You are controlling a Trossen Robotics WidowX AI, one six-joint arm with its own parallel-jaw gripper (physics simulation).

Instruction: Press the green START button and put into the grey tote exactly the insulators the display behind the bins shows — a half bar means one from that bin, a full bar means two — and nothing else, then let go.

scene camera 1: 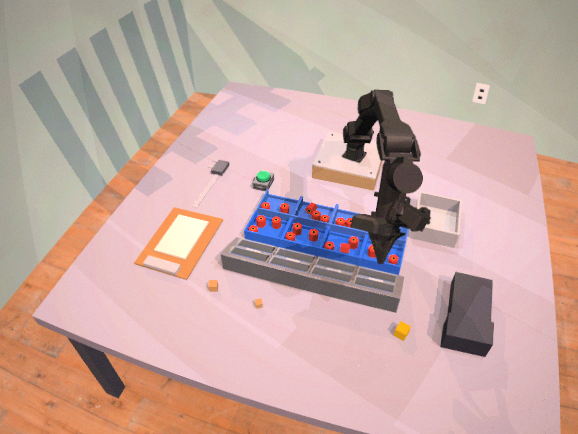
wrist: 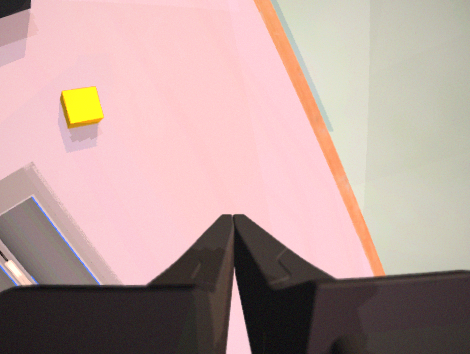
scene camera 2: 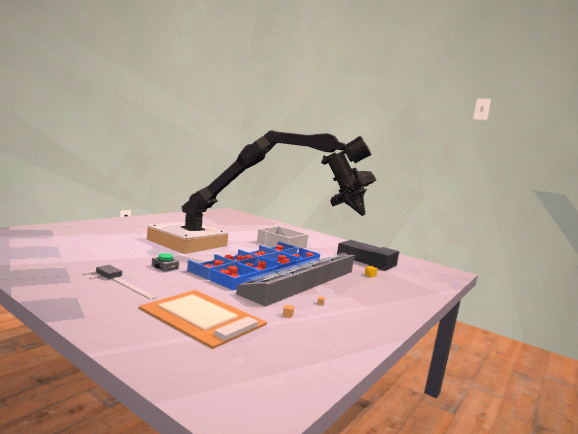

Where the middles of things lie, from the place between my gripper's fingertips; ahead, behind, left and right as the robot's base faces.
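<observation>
Yellow cube (wrist: 81,107): 19 cm below my hand, 9 cm to the left. Grey tote (scene camera 2: 270,236): 18 cm below my hand, 39 cm behind, 6 cm to the left. Dark box (scene camera 1: 468,328): 18 cm below my hand, 11 cm behind, 22 cm to the left.
</observation>
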